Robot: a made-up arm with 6 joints. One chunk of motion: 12 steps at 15 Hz.
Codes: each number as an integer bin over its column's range. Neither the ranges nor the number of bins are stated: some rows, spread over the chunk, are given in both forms.
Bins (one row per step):
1: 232 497 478 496 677 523
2: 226 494 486 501 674 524
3: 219 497 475 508 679 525
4: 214 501 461 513 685 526
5: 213 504 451 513 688 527
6: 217 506 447 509 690 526
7: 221 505 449 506 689 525
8: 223 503 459 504 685 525
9: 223 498 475 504 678 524
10: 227 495 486 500 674 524
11: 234 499 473 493 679 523
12: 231 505 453 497 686 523
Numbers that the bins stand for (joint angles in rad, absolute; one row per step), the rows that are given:
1: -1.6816 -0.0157 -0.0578 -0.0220 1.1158 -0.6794
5: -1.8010 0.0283 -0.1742 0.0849 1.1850 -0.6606
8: -1.7382 0.0220 -0.1397 0.0283 1.1661 -0.6700
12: -1.6879 0.0346 -0.1656 -0.0157 1.1724 -0.6794
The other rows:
2: -1.7193 -0.0346 -0.0232 0.0094 1.0970 -0.6747
3: -1.7633 -0.0157 -0.0707 0.0534 1.1284 -0.6700
4: -1.7947 0.0094 -0.1311 0.0849 1.1661 -0.6653
6: -1.7759 0.0409 -0.1915 0.0597 1.1975 -0.6653
7: -1.7507 0.0346 -0.1829 0.0409 1.1913 -0.6700
9: -1.7382 -0.0094 -0.0707 0.0283 1.1221 -0.6747
10: -1.7130 -0.0283 -0.0232 0.0031 1.0970 -0.6747
11: -1.6690 -0.0031 -0.0793 -0.0409 1.1284 -0.6794

